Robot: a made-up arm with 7 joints. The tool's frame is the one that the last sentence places.
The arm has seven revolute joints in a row. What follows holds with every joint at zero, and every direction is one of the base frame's. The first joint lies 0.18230 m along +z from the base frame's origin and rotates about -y. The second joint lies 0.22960 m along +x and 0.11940 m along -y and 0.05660 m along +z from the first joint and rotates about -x. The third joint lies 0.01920 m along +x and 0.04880 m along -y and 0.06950 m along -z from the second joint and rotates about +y. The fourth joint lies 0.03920 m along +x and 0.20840 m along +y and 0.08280 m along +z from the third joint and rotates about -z. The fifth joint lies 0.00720 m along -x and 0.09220 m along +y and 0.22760 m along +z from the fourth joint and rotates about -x. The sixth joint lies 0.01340 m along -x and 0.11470 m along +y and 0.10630 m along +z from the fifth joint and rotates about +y. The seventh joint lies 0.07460 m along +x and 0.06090 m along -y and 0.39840 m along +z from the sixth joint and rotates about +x. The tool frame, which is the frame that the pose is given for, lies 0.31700 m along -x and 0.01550 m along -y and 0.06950 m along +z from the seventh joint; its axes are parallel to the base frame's.
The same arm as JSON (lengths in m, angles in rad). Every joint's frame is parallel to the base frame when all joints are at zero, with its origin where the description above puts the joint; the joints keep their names.
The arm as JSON. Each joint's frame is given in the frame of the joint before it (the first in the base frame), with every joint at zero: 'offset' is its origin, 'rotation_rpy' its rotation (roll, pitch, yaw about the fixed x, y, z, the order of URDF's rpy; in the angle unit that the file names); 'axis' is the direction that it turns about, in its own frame. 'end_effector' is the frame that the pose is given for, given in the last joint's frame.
{"length_unit": "m", "angle_unit": "rad", "chain": [
  {"id": "joint 1", "offset": [0.0, 0.0, 0.1823], "rotation_rpy": [0.0, 0.0, 0.0], "axis": [0.0, -1.0, 0.0]},
  {"id": "joint 2", "offset": [0.2296, -0.1194, 0.0566], "rotation_rpy": [0.0, 0.0, 0.0], "axis": [-1.0, 0.0, 0.0]},
  {"id": "joint 3", "offset": [0.0192, -0.0488, -0.0695], "rotation_rpy": [0.0, 0.0, 0.0], "axis": [0.0, 1.0, 0.0]},
  {"id": "joint 4", "offset": [0.0392, 0.2084, 0.0828], "rotation_rpy": [0.0, 0.0, 0.0], "axis": [0.0, 0.0, -1.0]},
  {"id": "joint 5", "offset": [-0.0072, 0.0922, 0.2276], "rotation_rpy": [0.0, 0.0, 0.0], "axis": [-1.0, 0.0, 0.0]},
  {"id": "joint 6", "offset": [-0.0134, 0.1147, 0.1063], "rotation_rpy": [0.0, 0.0, 0.0], "axis": [0.0, 1.0, 0.0]},
  {"id": "joint 7", "offset": [0.0746, -0.0609, 0.3984], "rotation_rpy": [0.0, 0.0, 0.0], "axis": [1.0, 0.0, 0.0]}
], "end_effector": {"offset": [-0.317, -0.0155, 0.0695], "rotation_rpy": [0.0, 0.0, 0.0]}}

